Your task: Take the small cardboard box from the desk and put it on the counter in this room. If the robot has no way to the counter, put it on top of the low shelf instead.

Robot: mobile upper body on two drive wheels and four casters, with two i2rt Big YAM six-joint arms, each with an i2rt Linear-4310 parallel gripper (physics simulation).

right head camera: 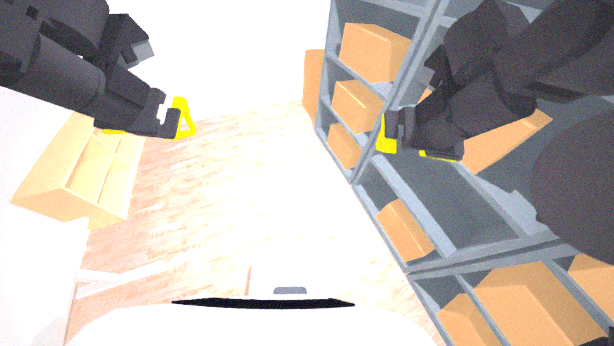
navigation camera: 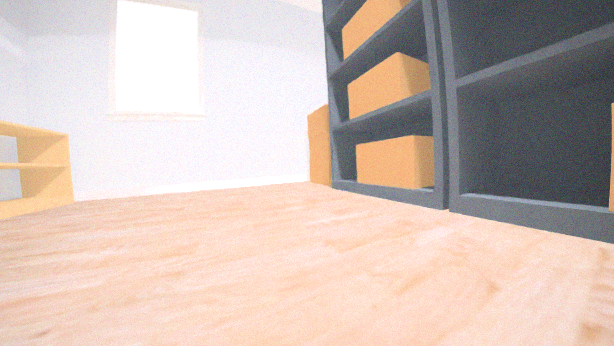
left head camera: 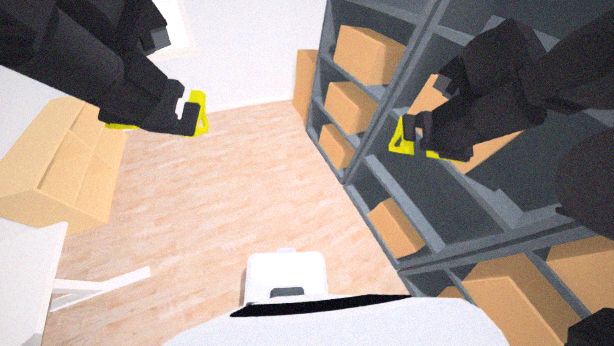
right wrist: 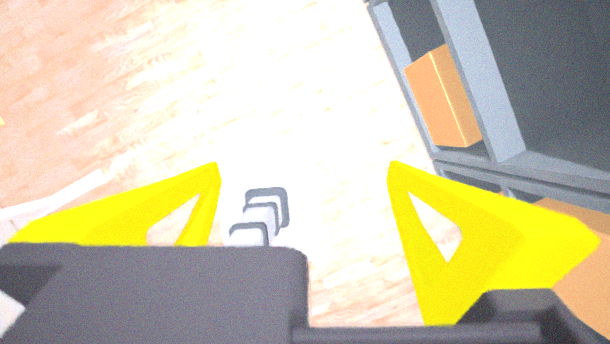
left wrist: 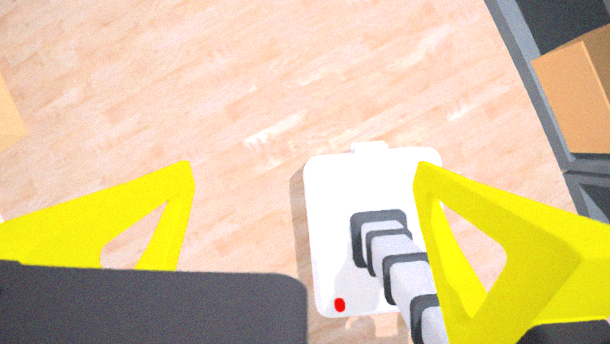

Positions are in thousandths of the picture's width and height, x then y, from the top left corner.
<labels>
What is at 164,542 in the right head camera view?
A low shelf.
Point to a stacked cardboard boxes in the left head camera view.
499,169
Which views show the left gripper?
The right head camera view, the left head camera view and the left wrist view only.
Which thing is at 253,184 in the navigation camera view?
A window.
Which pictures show the right gripper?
The right head camera view, the left head camera view and the right wrist view only.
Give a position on a stacked cardboard boxes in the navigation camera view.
519,351
</labels>
